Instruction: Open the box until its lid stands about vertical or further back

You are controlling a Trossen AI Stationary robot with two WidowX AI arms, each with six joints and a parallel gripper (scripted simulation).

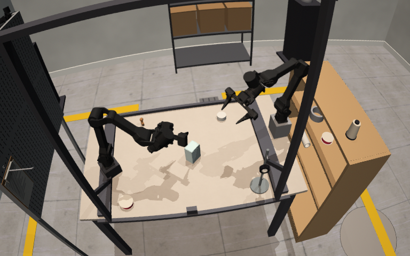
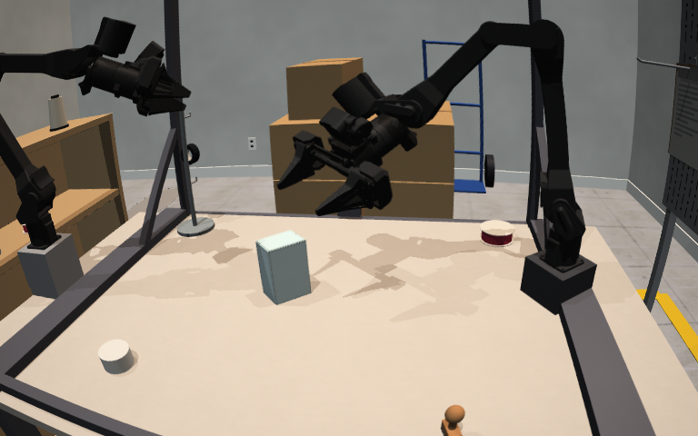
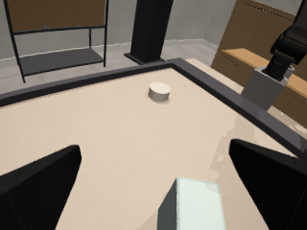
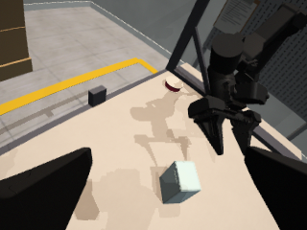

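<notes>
My left hand is 13 cm above the pale green carton, 6 cm to the left of it and 2 cm past it. From my left hand the other things lie so: white puck 30 cm to the right, 22 cm ahead, 18 cm below; brown stamp 31 cm ahead, 18 cm to the left, 17 cm below; wooden shelf unit 88 cm to the right, 42 cm below, 13 cm behind.
</notes>
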